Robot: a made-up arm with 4 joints.
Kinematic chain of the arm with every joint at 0, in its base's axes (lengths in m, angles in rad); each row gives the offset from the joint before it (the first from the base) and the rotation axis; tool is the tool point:
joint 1: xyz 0 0 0.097 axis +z
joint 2: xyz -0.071 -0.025 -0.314 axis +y
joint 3: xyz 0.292 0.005 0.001 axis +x
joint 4: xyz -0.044 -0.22 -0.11 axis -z
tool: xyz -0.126 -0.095 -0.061
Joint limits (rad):
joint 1: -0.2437..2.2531
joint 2: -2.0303..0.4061
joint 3: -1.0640..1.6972
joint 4: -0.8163..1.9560
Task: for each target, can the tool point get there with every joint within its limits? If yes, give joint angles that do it. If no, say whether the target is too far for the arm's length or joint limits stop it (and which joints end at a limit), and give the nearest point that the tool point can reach.
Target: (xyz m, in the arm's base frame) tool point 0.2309 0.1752 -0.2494
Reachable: yes | joints 0.6010 -1.1640 1.1530 0.1035
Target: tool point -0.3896 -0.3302 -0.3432
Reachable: no: joint limits stop it (at a limit: joint 2, joint 3) | nearest point -0.3456 -0.2929 -0.1891 | short by 0.165 m
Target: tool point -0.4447 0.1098 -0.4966
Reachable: no: joint limits stop it (at a limit: joint 1, joint 3, joint 4) | nearest point -0.3315 0.0954 -0.4437 | short by 0.126 m
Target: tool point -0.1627 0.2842 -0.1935
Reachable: yes | joints 1.7968 -1.2562 1.4099 -0.1820
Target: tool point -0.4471 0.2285 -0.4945
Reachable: no: joint limits stop it (at a limit: joint 3, joint 4) | nearest point -0.3156 0.1613 -0.4247 | short by 0.163 m
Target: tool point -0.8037 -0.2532 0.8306
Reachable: no: too far | nearest point -0.3267 -0.2819 0.0709 | short by 0.897 m
